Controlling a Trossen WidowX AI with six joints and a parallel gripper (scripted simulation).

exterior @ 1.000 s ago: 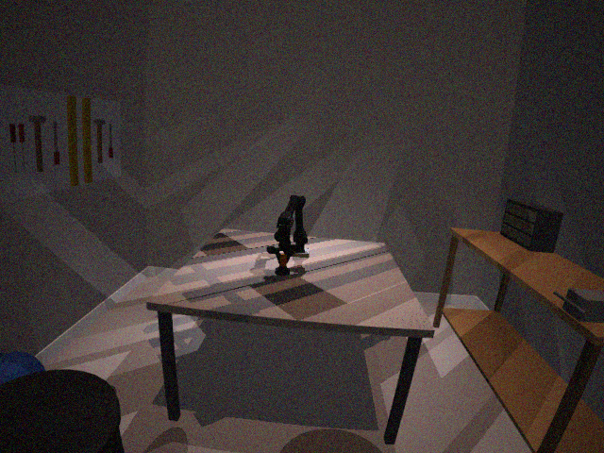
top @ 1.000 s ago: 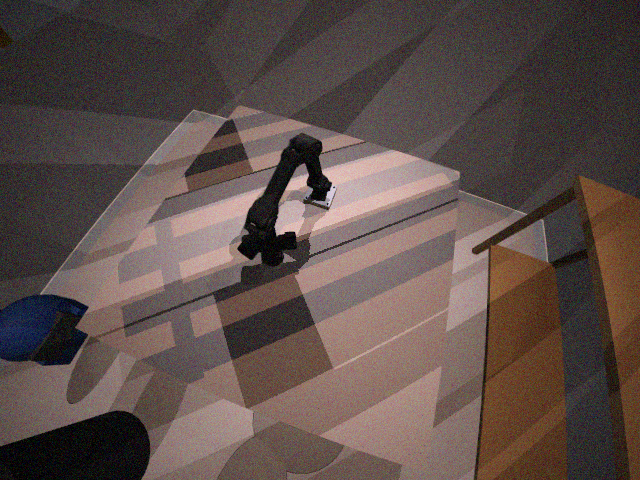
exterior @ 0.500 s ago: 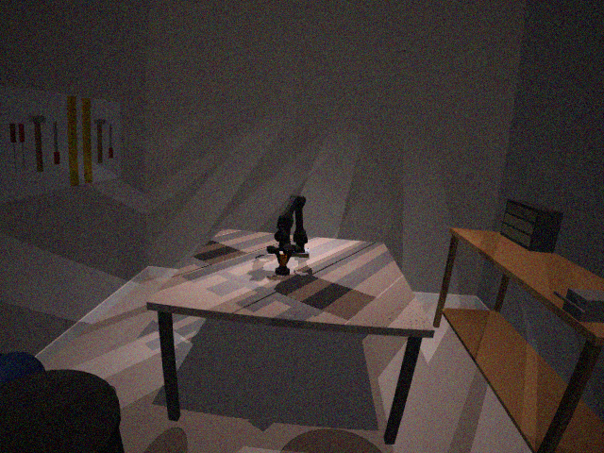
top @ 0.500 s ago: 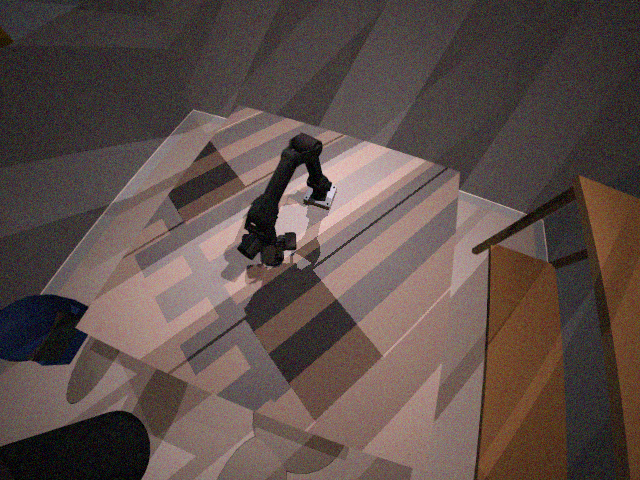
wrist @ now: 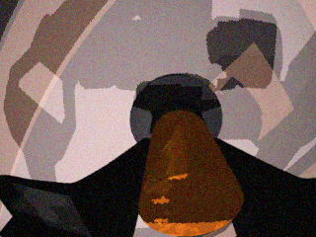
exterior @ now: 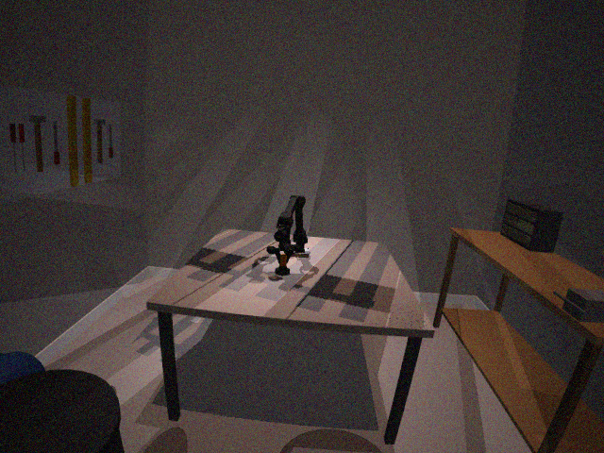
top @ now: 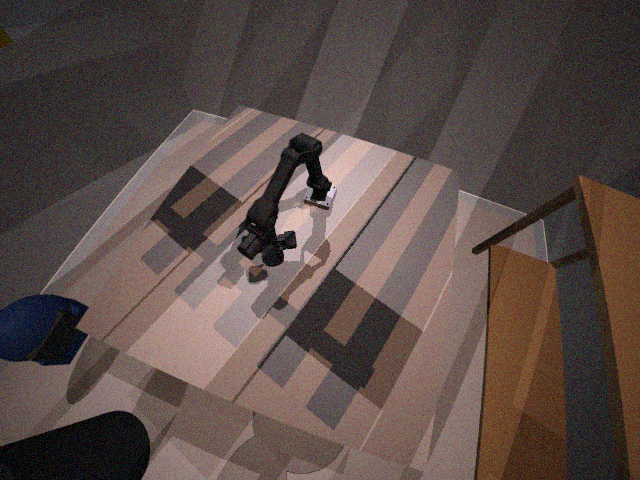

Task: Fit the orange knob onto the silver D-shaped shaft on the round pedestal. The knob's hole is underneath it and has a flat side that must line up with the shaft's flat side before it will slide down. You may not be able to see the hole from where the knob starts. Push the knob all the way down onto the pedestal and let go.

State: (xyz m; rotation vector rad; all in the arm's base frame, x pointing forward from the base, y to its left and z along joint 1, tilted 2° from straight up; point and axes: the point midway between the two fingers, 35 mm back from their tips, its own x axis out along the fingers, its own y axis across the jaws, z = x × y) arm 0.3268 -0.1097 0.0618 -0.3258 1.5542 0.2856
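Now: the orange knob 3 cm above my gripper tip. From my gripper tip the other things lie so: round dark pedestal (2 cm below).
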